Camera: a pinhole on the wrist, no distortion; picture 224 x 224 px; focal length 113.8 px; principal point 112.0 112.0 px. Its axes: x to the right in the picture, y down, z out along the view. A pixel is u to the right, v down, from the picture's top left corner.
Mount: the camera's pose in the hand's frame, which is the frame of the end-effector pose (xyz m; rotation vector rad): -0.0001 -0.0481 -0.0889 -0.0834 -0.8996 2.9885
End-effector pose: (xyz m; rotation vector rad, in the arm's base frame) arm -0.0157 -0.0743 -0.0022 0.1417 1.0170 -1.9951
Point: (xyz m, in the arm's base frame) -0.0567 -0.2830 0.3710
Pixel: 107 79
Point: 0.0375 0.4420 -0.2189
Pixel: behind the camera
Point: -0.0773 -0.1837 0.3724
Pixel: 121 97
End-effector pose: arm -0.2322 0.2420 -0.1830 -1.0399 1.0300 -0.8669
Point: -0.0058 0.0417 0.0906
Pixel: 50 125
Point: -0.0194 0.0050 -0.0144
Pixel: 12 109
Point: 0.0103 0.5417 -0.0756
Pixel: 186 18
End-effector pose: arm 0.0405 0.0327 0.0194 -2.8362 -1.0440 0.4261
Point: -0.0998 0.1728 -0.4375
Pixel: 85 53
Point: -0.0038 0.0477 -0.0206
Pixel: 120 17
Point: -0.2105 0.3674 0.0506
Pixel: 95 200
